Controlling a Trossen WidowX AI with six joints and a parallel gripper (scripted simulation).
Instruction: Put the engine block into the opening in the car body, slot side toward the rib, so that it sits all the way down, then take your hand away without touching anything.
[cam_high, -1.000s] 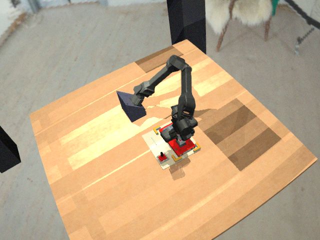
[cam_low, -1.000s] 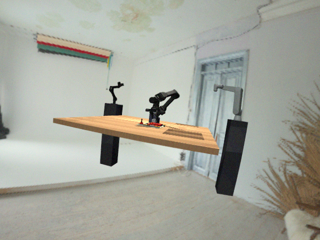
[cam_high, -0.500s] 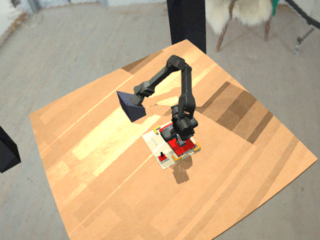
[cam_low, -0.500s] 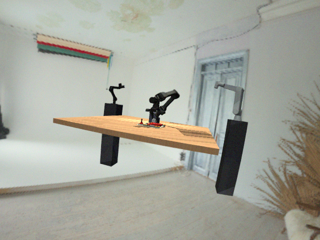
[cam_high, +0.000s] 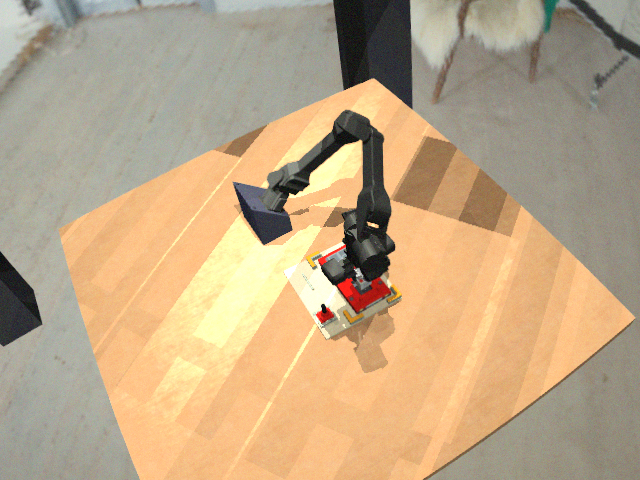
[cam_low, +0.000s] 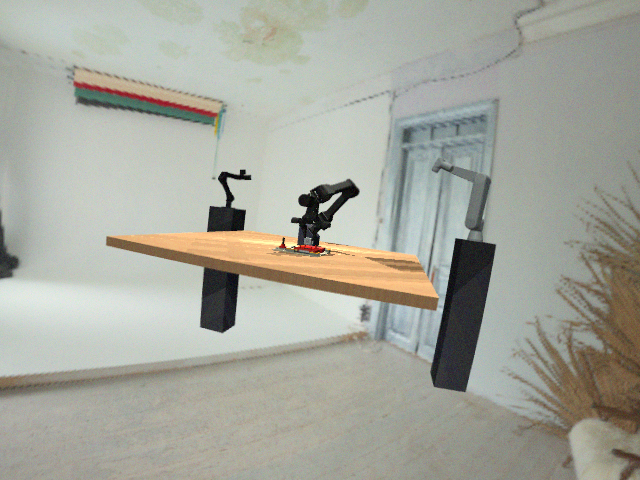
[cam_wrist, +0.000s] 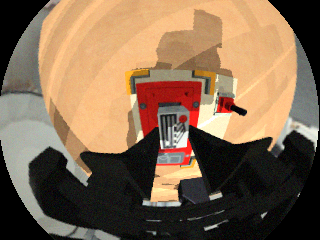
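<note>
Now: the black upright stick 1 cm ahead of my gripper tip, 12 cm to the right of it and 3 cm below it. The rest, counted from my gripper tip: engine block: 1 cm below.
</note>
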